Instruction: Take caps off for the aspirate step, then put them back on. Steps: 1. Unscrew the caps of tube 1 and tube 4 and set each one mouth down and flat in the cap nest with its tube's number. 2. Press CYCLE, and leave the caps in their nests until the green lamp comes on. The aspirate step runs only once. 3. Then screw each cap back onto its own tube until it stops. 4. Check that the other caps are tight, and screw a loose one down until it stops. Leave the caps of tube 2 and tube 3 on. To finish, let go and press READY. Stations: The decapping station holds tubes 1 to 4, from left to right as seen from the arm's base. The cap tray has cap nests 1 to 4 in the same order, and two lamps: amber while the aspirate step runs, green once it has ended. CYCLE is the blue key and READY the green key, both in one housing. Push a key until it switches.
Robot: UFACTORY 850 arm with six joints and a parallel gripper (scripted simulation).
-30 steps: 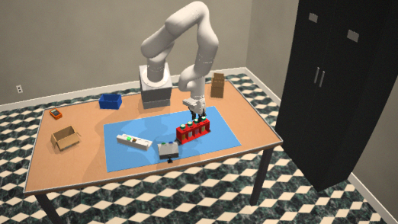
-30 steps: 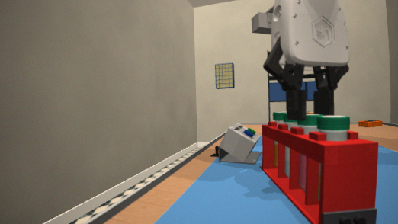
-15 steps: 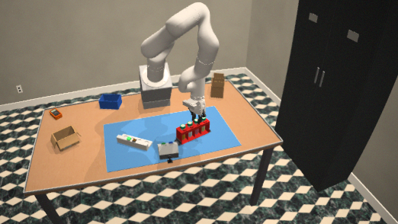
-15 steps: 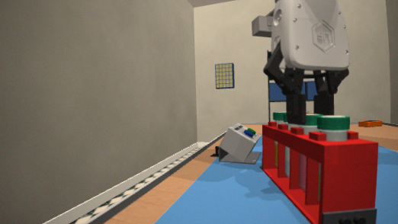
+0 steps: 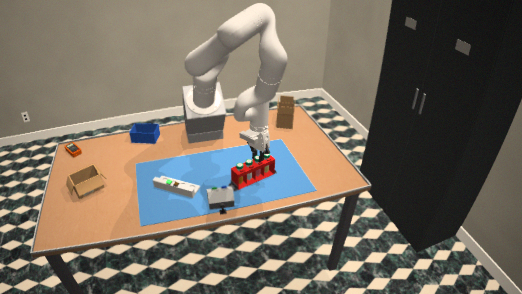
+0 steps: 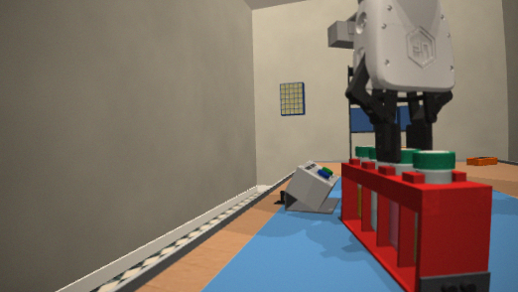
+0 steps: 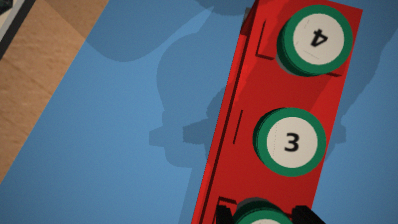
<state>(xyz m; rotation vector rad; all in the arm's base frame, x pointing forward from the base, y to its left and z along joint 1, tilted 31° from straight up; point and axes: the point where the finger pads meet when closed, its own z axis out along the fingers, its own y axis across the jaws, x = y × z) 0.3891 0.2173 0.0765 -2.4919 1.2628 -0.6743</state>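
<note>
My gripper is now 20 mm past the green cap, 50 mm to the right of it and 10 mm above it. Also, from my hand: key housing (140 mm ahead, 210 mm to the right, 80 mm below); blue cycle key (120 mm ahead, 180 mm to the right, 60 mm below); tube cap (40 mm ahead, 100 mm to the right, 10 mm below).
</note>
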